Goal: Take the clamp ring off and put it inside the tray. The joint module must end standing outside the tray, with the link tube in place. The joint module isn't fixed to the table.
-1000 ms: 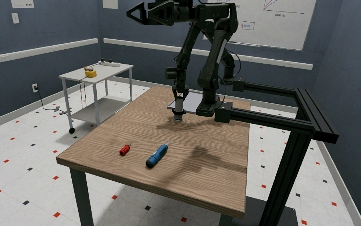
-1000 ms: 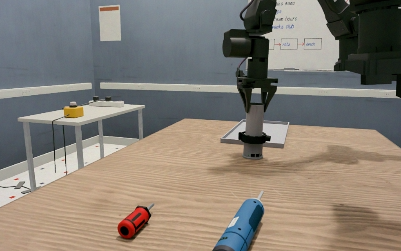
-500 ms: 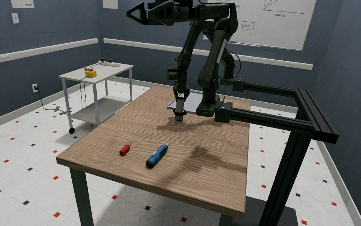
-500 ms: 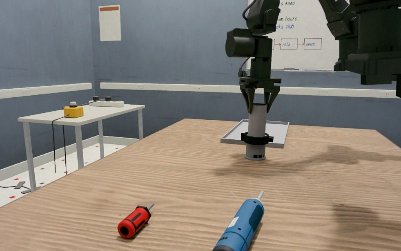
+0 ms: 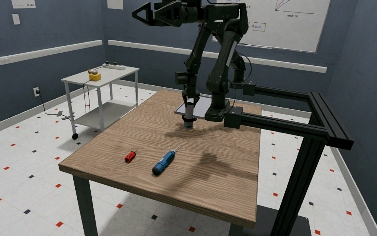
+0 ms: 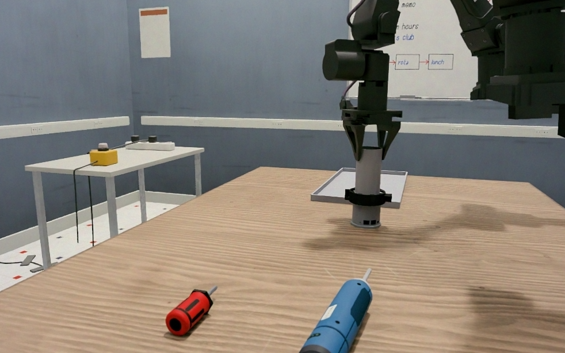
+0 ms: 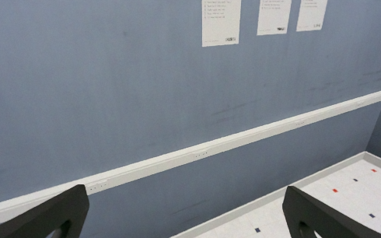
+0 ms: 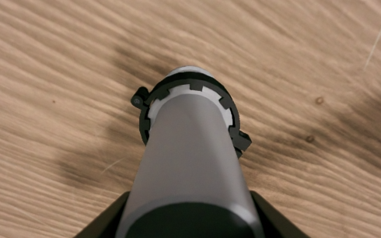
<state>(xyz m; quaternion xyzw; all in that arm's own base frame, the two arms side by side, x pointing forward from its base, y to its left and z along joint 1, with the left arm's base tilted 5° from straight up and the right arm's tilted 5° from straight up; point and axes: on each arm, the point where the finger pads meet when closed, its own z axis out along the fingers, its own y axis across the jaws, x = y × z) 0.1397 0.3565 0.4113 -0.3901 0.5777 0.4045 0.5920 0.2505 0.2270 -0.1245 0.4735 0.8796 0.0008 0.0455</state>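
Now: right hand 10 mm short of the grey link tube, 10 mm to the left of it and 30 mm above it. The rest, counted from my right hand: small screw (50 mm ahead, 180 mm to the right, 140 mm below); then dark clamp ring (80 mm below); then grey joint module (10 mm to the right, 110 mm below).
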